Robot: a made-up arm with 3 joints. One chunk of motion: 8 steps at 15 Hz.
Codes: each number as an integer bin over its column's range. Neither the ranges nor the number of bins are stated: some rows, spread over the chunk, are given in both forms.
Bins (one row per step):
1: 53 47 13
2: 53 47 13
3: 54 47 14
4: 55 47 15
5: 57 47 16
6: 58 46 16
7: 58 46 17
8: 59 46 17
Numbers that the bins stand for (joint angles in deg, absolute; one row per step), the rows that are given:
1: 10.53 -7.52 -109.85
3: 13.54 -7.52 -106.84
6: 25.58 -10.53 -100.82
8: 28.59 -10.53 -97.81
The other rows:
2: 10.53 -7.52 -109.85
4: 16.55 -7.52 -103.83
5: 22.57 -7.52 -100.82
7: 25.58 -10.53 -97.81

